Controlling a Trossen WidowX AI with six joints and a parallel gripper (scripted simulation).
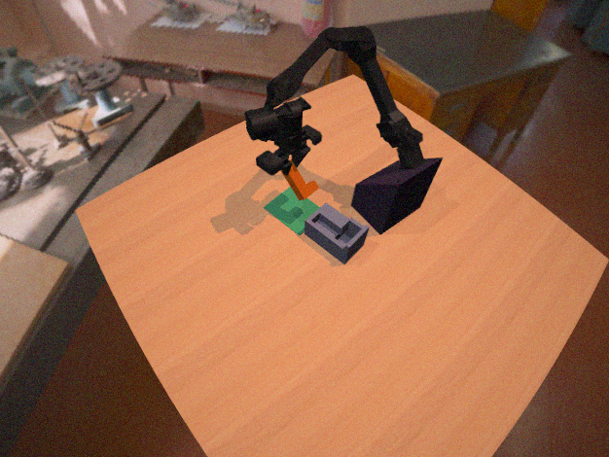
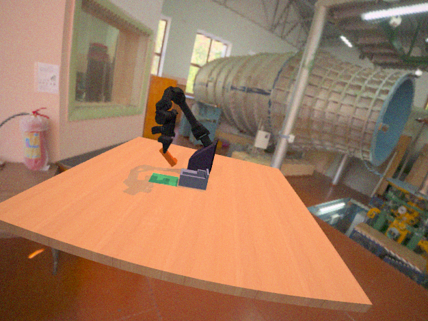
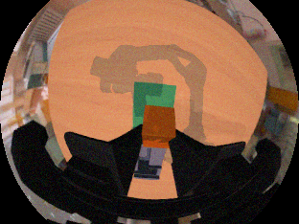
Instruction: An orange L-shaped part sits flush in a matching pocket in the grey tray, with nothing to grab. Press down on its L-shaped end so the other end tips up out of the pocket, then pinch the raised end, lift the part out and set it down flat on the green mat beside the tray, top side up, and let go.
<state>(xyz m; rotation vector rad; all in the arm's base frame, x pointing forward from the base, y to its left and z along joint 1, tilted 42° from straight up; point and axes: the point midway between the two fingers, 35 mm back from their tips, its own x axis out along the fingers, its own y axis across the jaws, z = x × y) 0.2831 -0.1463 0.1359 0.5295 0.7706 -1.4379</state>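
The green mat is 20 mm to the left of my gripper tip and 170 mm below it. From my gripper tip the other things lie so: orange L-shaped part 20 mm behind, 30 mm to the left, 30 mm below.
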